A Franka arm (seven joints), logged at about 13 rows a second.
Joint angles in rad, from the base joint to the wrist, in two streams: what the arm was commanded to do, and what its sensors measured. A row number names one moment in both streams.
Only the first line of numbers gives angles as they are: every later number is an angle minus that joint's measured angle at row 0.
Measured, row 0: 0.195 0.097 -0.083 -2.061 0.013 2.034 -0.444
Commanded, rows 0 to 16: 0.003 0.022 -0.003 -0.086 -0.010 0.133 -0.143; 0.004 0.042 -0.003 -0.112 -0.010 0.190 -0.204; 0.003 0.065 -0.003 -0.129 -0.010 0.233 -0.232; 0.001 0.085 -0.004 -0.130 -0.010 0.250 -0.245; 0.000 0.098 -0.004 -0.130 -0.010 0.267 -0.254; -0.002 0.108 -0.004 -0.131 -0.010 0.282 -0.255; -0.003 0.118 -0.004 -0.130 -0.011 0.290 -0.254; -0.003 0.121 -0.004 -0.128 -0.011 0.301 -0.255; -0.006 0.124 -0.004 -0.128 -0.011 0.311 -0.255; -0.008 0.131 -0.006 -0.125 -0.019 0.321 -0.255; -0.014 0.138 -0.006 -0.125 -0.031 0.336 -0.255; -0.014 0.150 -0.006 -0.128 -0.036 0.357 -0.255; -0.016 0.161 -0.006 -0.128 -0.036 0.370 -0.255; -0.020 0.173 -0.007 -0.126 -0.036 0.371 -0.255; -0.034 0.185 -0.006 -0.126 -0.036 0.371 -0.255; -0.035 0.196 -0.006 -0.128 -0.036 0.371 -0.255; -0.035 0.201 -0.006 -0.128 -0.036 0.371 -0.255
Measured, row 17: -0.022 0.182 -0.009 -0.130 -0.027 0.351 -0.241
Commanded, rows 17 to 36: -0.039 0.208 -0.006 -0.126 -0.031 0.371 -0.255; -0.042 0.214 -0.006 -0.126 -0.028 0.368 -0.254; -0.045 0.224 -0.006 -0.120 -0.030 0.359 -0.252; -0.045 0.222 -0.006 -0.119 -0.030 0.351 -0.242; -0.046 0.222 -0.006 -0.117 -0.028 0.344 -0.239; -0.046 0.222 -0.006 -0.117 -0.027 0.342 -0.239; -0.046 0.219 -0.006 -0.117 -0.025 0.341 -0.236; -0.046 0.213 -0.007 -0.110 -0.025 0.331 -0.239; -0.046 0.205 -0.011 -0.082 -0.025 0.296 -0.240; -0.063 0.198 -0.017 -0.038 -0.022 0.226 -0.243; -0.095 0.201 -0.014 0.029 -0.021 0.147 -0.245; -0.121 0.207 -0.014 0.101 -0.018 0.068 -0.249; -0.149 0.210 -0.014 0.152 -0.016 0.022 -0.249; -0.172 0.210 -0.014 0.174 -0.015 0.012 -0.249; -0.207 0.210 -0.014 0.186 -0.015 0.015 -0.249; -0.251 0.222 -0.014 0.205 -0.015 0.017 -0.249; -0.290 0.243 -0.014 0.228 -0.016 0.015 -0.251; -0.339 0.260 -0.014 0.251 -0.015 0.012 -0.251; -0.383 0.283 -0.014 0.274 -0.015 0.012 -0.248; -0.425 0.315 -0.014 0.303 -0.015 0.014 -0.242
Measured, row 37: -0.346 0.243 -0.027 0.219 -0.025 0.036 -0.241
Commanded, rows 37 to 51: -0.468 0.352 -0.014 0.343 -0.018 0.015 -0.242; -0.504 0.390 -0.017 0.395 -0.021 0.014 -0.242; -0.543 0.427 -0.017 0.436 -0.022 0.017 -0.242; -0.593 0.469 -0.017 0.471 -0.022 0.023 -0.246; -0.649 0.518 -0.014 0.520 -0.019 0.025 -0.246; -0.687 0.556 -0.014 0.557 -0.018 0.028 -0.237; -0.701 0.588 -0.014 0.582 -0.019 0.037 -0.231; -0.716 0.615 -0.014 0.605 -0.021 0.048 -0.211; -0.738 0.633 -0.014 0.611 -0.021 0.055 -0.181; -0.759 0.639 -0.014 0.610 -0.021 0.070 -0.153; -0.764 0.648 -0.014 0.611 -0.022 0.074 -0.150; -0.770 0.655 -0.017 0.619 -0.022 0.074 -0.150; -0.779 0.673 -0.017 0.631 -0.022 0.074 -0.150; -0.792 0.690 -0.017 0.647 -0.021 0.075 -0.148; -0.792 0.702 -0.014 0.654 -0.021 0.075 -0.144
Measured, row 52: -0.770 0.661 -0.029 0.599 -0.025 0.080 -0.159
